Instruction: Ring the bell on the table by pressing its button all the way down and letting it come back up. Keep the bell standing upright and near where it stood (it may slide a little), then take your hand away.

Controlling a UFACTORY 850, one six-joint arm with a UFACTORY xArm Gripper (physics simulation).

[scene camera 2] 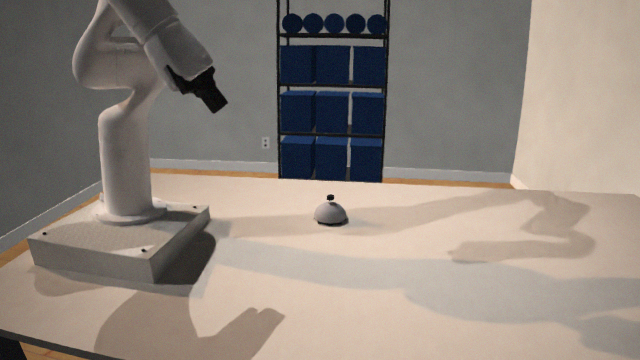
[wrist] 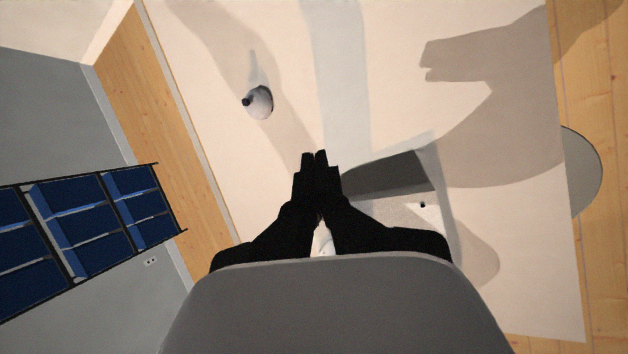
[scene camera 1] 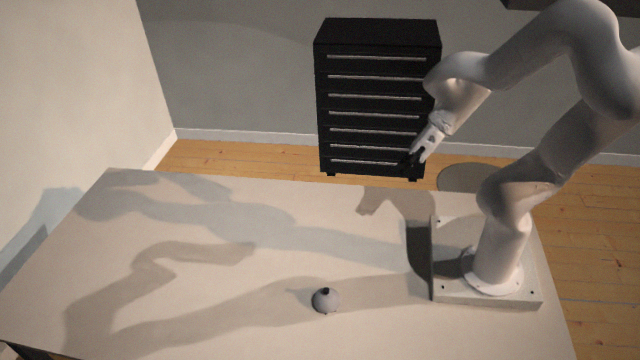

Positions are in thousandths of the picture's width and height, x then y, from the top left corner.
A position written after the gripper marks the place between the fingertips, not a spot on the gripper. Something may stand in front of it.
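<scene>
The gripper (scene camera 2: 345, 301) is visible, and other views show it too: the wrist view has the gripper (wrist: 506, 470), and scene camera 1 has the gripper (scene camera 1: 623, 476). A grey domed bell (wrist: 415, 304) can be seen as well.
</scene>
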